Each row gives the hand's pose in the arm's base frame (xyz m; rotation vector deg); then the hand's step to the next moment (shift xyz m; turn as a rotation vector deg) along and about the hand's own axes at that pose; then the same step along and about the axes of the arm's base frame.
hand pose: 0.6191 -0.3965 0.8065 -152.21 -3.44 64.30
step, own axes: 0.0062 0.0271 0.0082 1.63 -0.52 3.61
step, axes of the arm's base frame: -0.0031 -0.0235 -0.0166 -1.39 1.51 -3.43
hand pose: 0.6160 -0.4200 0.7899 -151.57 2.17 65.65
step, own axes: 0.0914 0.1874 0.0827 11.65 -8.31 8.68
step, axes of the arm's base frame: -0.0195 -0.1538 -0.1621 2.87 11.06 -12.23
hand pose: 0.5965 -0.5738 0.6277 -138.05 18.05 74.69
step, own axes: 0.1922 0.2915 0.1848 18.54 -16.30 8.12
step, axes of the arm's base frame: -0.1423 -0.1861 -0.3181 10.00 17.92 -15.94
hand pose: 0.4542 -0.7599 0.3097 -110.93 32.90 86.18
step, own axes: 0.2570 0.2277 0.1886 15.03 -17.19 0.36
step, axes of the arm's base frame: -0.2169 -0.0242 -0.3253 15.10 13.05 -11.09
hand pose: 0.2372 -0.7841 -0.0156 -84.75 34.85 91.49
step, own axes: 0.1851 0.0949 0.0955 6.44 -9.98 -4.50
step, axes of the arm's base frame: -0.1195 0.0764 -0.1796 11.20 3.15 -5.09
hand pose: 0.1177 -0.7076 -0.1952 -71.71 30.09 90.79
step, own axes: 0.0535 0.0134 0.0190 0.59 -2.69 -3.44
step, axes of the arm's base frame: -0.0183 0.0333 -0.0443 4.00 -1.45 -1.16
